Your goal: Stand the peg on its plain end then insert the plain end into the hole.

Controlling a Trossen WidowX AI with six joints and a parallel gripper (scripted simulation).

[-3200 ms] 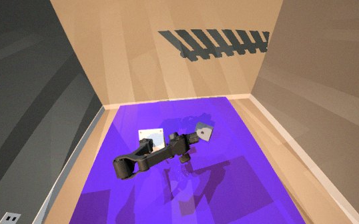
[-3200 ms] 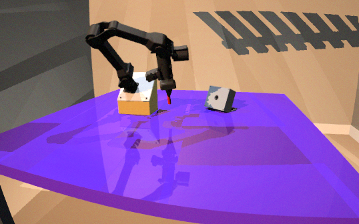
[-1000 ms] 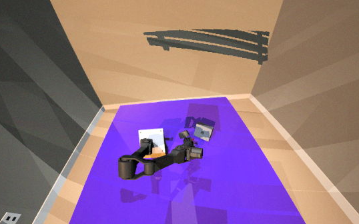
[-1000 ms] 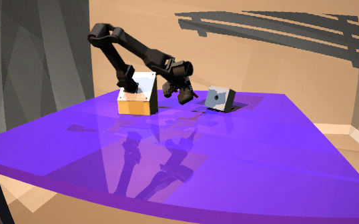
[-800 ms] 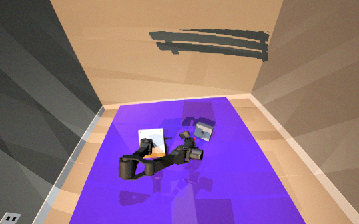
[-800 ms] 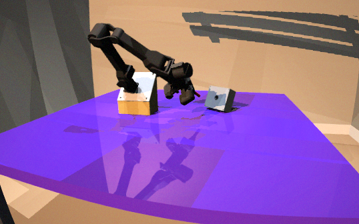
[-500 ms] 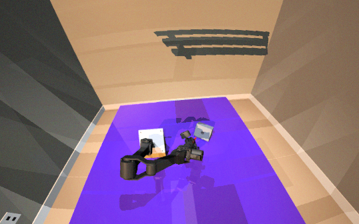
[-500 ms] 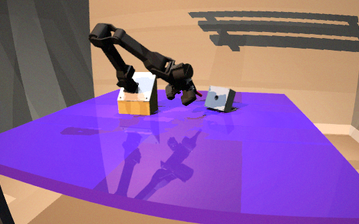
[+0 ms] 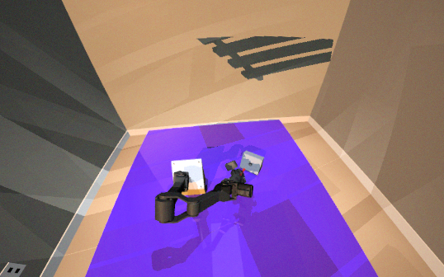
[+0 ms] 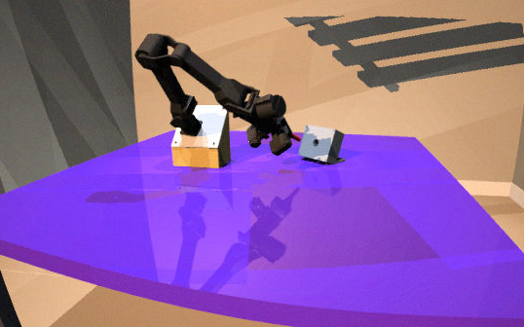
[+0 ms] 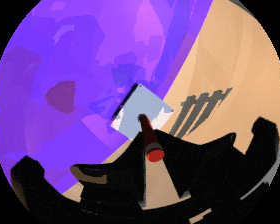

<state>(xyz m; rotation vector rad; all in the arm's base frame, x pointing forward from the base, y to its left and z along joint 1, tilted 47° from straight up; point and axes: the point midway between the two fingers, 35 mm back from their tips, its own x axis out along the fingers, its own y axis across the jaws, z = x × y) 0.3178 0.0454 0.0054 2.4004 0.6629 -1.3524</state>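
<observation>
The grey sloped panel is 7 cm ahead of my gripper tip, 11 cm to the left of it and 5 cm below it. From my gripper tip the other things lie so: red peg: 1 cm behind, 1 cm to the right, 1 cm above.
</observation>
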